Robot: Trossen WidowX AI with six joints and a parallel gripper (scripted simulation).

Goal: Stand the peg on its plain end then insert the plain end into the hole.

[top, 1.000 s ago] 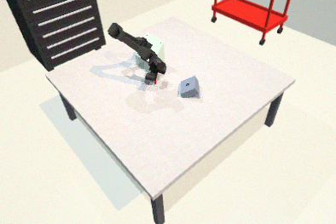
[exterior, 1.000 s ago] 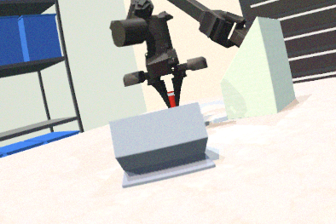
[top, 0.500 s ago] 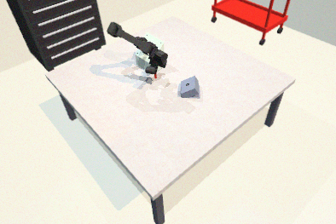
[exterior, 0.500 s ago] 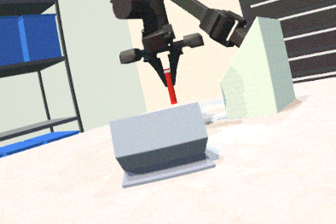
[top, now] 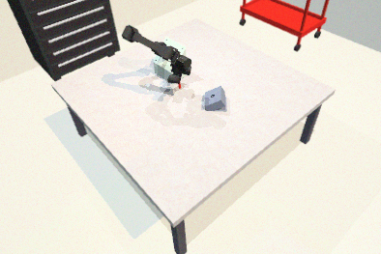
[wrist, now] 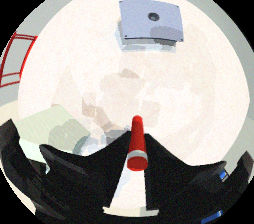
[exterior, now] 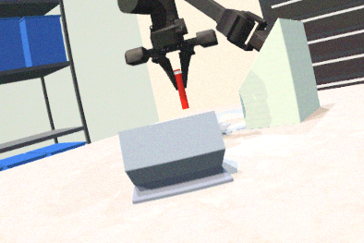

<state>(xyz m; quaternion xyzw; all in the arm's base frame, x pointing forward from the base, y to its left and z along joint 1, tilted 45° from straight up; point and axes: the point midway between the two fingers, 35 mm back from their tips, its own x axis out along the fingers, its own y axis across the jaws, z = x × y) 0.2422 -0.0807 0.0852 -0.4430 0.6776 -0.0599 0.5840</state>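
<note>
My gripper tip is now 190 mm short of the sloped panel, 110 mm to the right of it and 80 mm above it. Also, from my gripper tip: red peg (20 mm above).
</note>
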